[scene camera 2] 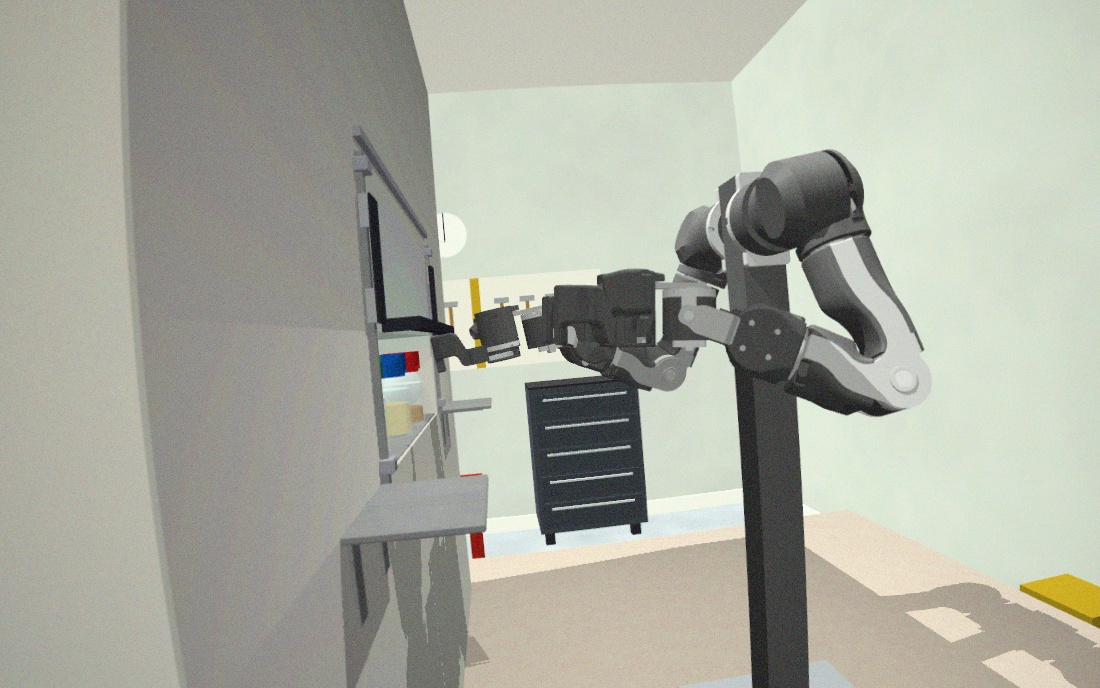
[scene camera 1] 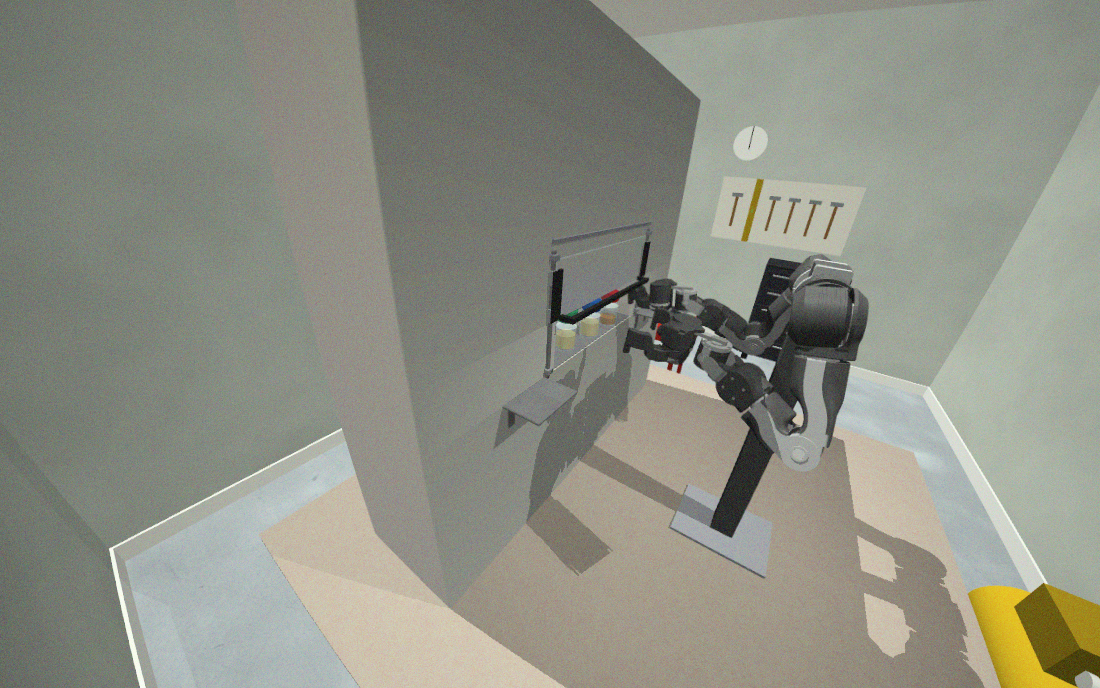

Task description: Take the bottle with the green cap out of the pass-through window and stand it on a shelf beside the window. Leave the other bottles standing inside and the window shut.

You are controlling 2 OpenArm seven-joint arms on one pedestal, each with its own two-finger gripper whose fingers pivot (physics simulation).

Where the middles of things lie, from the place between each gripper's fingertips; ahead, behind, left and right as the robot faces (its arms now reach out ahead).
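From my left hand: window sash (scene camera 2: 402,303), 140 mm ahead, 150 mm to the right, 60 mm above; blue-capped bottle (scene camera 2: 394,387), 160 mm to the right, 200 mm ahead, 80 mm below; red-capped bottle (scene camera 2: 413,381), 200 mm ahead, 270 mm to the right, 80 mm below.
From my right hand: red-capped bottle, 3 cm to the left, 5 cm ahead, 4 cm below; blue-capped bottle, 15 cm to the left, 5 cm ahead, 4 cm below; window sash, 15 cm to the left, 1 cm behind, 9 cm above.
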